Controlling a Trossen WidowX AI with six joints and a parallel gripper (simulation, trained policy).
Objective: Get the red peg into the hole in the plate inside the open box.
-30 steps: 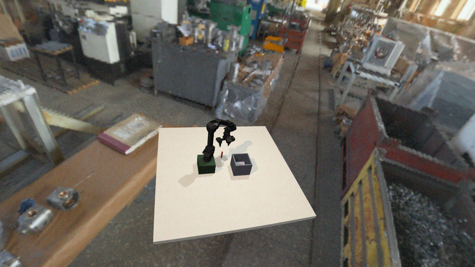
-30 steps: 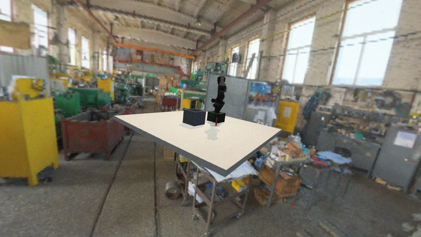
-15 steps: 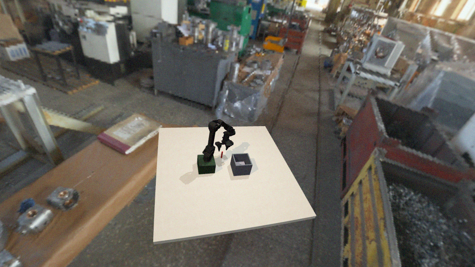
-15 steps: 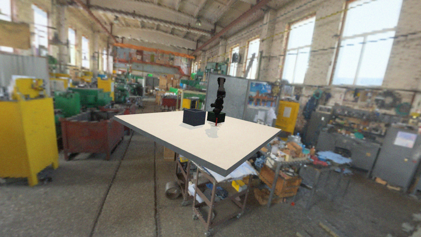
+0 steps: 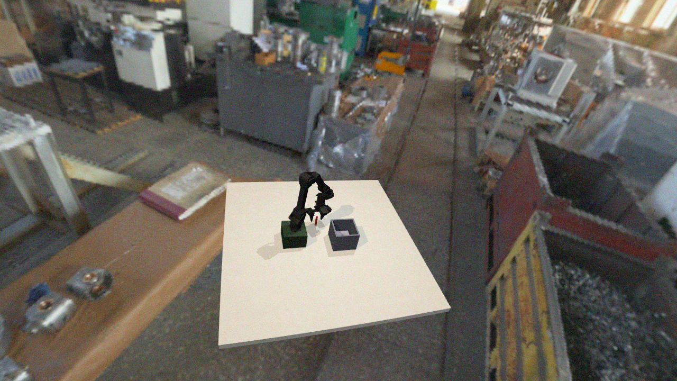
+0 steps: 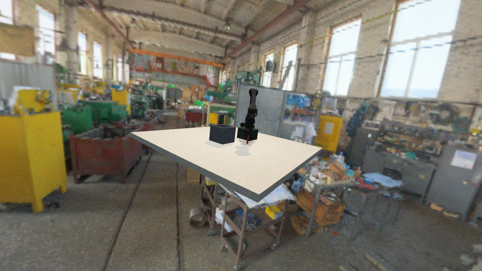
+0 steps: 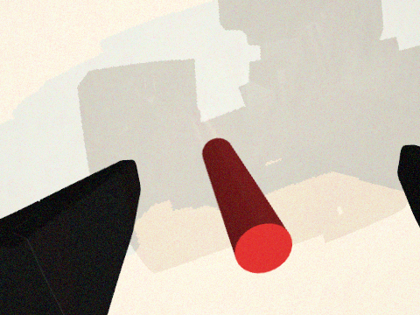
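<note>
Right now my gripper tip is 2 cm above the red peg, 1 cm to the right of it and 1 cm short of it. Round my gripper tip: plate: 19 cm to the right, 12 cm ahead, 1 cm below.
</note>
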